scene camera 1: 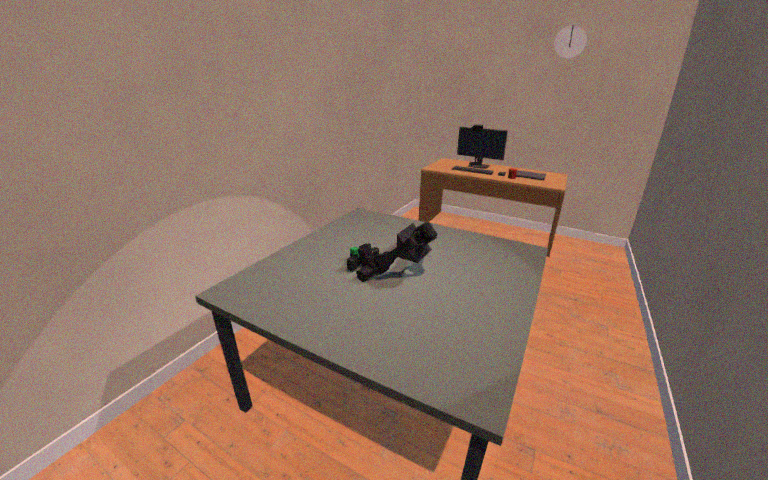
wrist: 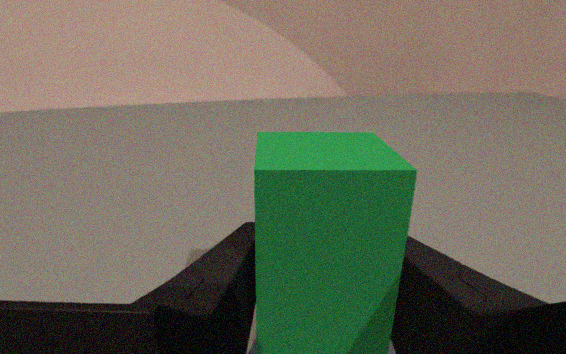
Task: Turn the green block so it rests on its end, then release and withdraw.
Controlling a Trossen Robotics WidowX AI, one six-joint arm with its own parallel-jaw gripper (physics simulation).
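Observation:
The green block stands with its long side upright, its top face showing in both views. My gripper is shut on the block, with one dark finger on its left side and one on its right in the wrist view. The block's top rises above the fingertips. Its lower end is out of the wrist view and hidden by the fingers in the scene view, so whether it touches the grey table cannot be told.
The black arm reaches low over the table from its base side. The table's far edge and the wall lie beyond the block. A wooden desk with a monitor and a red cup stands behind the table.

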